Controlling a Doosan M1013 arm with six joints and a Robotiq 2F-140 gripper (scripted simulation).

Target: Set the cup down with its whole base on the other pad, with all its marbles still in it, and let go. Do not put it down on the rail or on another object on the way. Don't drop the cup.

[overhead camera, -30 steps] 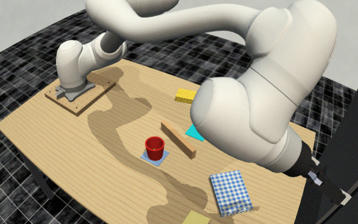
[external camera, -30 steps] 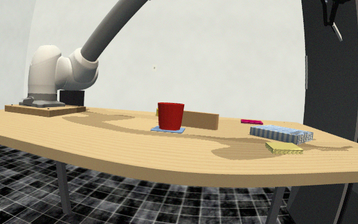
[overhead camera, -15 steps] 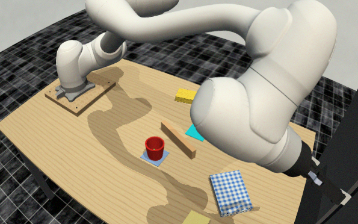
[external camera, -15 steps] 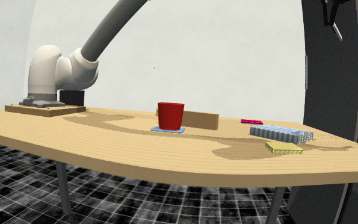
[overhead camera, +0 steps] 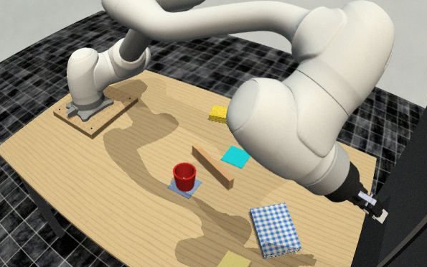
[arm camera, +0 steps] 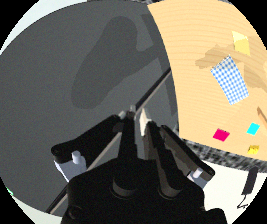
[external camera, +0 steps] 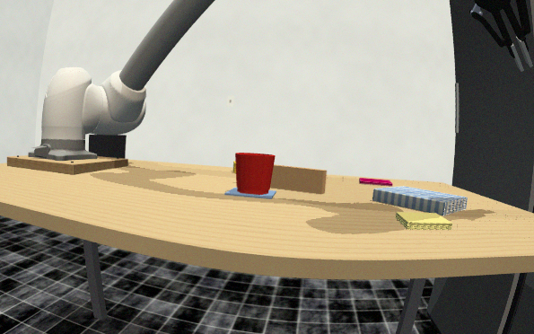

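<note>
The red cup is 560 mm behind my hand, 20 mm to the left of it and 310 mm below it. The rest, counted from my hand: green marble (570 mm behind, 30 mm to the left, 320 mm below); then cyan pad (500 mm behind, 240 mm to the left, 340 mm below); then wooden rail (530 mm behind, 130 mm to the left, 320 mm below).
</note>
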